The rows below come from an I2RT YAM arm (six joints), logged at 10 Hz.
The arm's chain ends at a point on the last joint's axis. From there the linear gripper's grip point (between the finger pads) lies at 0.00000 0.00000 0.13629 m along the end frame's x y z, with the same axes.
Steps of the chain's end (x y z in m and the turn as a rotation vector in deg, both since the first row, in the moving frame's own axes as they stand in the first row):
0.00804 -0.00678 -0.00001 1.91 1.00 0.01
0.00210 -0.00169 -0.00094 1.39 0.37 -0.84
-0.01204 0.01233 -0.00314 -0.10 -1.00 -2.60
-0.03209 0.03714 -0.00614 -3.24 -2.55 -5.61
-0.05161 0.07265 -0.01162 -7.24 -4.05 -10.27
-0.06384 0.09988 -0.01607 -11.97 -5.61 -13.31
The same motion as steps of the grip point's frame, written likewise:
0.01042 -0.01132 -0.00011 1.91 1.00 0.01
0.00296 -0.00500 -0.00098 1.39 0.37 -0.84
-0.01441 0.01262 -0.00316 -0.10 -1.00 -2.60
-0.03776 0.04512 -0.00649 -3.24 -2.55 -5.61
-0.05962 0.09058 -0.01304 -7.24 -4.05 -10.27
-0.07367 0.12938 -0.01967 -11.97 -5.61 -13.31

